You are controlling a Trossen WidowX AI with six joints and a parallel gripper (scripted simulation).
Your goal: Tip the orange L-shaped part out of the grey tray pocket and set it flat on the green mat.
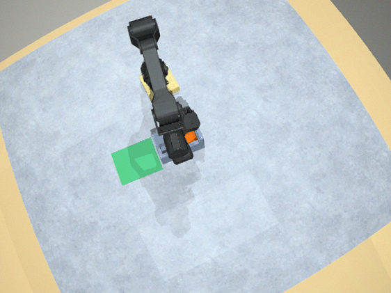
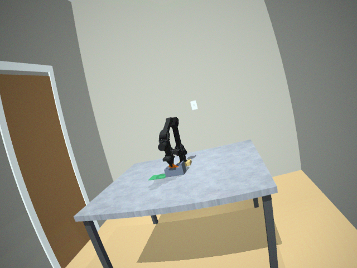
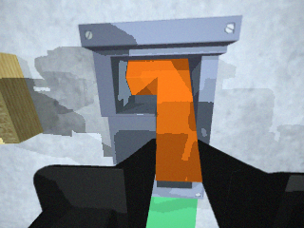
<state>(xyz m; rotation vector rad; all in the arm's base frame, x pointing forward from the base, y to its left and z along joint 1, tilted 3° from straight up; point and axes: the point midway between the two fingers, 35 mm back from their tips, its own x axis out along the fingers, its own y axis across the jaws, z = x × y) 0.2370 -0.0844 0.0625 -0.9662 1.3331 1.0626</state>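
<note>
The green mat lies 14 cm to the right of my gripper tip, 9 cm below it and 5 cm behind it. The rest, counted from my gripper tip: orange L-shaped part (4 cm to the left, 3 cm below, 1 cm behind).
</note>
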